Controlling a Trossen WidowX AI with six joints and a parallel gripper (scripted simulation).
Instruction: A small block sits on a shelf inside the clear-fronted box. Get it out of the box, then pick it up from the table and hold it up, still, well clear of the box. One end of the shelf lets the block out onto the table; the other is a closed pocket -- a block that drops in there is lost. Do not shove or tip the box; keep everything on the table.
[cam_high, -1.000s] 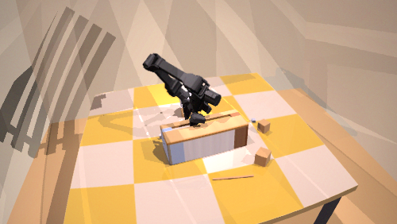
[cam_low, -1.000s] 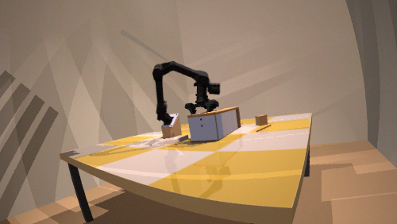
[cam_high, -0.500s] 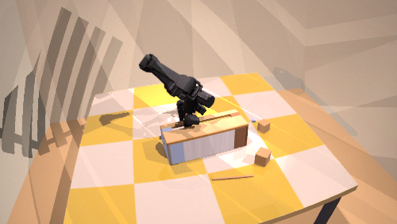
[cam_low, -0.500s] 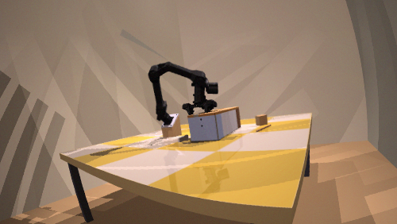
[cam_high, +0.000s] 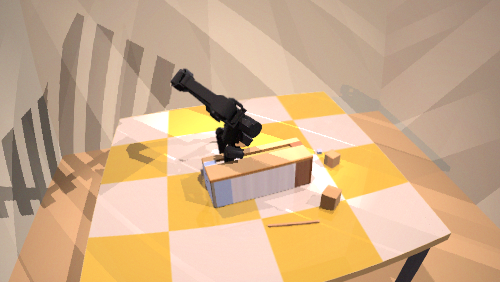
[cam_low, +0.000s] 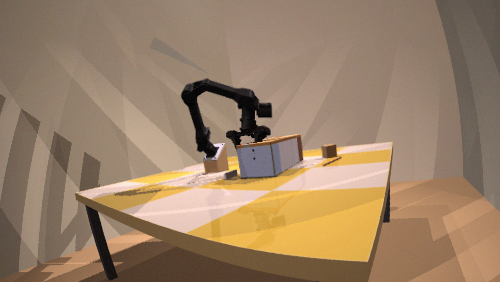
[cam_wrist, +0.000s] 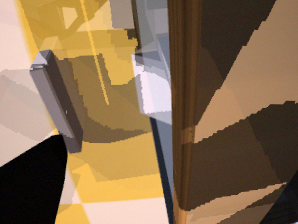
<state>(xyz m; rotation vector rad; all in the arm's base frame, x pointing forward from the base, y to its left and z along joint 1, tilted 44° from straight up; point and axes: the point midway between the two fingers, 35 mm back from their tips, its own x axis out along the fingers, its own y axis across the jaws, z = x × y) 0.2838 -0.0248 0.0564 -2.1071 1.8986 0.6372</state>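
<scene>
Now: the tan block 60 mm ahead of my gripper tip and 10 mm to the right of it. Also, from my gripper tip: box (20 mm ahead, 110 mm to the left, 30 mm below); tiny piece (110 mm behind, 420 mm to the left, 80 mm below); thin stick (290 mm ahead, 210 mm to the left, 90 mm below).
</scene>
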